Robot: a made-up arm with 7 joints.
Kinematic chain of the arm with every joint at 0, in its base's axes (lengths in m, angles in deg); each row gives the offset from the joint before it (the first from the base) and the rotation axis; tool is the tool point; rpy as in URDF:
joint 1: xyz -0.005 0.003 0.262 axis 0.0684 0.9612 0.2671
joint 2: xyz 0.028 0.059 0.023 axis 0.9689 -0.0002 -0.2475
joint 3: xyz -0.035 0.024 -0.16 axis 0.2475 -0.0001 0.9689
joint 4: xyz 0.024 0.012 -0.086 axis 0.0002 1 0
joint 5: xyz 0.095 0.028 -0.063 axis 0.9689 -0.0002 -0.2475
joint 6: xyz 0.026 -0.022 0.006 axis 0.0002 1 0
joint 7: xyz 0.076 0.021 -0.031 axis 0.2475 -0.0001 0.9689
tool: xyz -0.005 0.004 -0.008 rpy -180 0 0
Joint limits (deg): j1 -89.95..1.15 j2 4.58..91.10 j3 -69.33..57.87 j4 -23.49..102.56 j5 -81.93..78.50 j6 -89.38..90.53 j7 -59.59..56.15
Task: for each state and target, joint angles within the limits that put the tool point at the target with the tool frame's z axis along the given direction. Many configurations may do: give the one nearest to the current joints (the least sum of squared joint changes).
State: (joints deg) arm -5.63 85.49 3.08 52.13 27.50 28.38 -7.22
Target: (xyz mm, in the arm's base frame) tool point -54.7 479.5 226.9 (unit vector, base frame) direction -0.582 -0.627 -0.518
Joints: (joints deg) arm 1.15 77.16 56.04 86.75 5.31 42.39 -39.95
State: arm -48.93 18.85 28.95 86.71 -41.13 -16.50 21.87
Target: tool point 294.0 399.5 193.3 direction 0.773 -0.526 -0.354
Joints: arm -65.99 49.68 48.49 78.39 -64.20 -0.23 18.39
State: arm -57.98 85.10 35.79 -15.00 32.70 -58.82 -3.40
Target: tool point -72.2 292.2 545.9 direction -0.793 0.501 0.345
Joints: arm -83.19 83.12 57.87 -14.13 59.16 -31.49 6.39
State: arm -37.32 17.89 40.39 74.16 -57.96 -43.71 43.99
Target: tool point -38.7 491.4 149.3 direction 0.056 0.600 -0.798
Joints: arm -2.24 52.98 57.87 76.31 -67.01 -54.49 43.02
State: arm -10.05 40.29 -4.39 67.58 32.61 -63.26 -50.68
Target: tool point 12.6 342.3 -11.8 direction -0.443 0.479 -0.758
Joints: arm -0.46 42.08 1.81 100.67 36.32 -85.46 -56.94
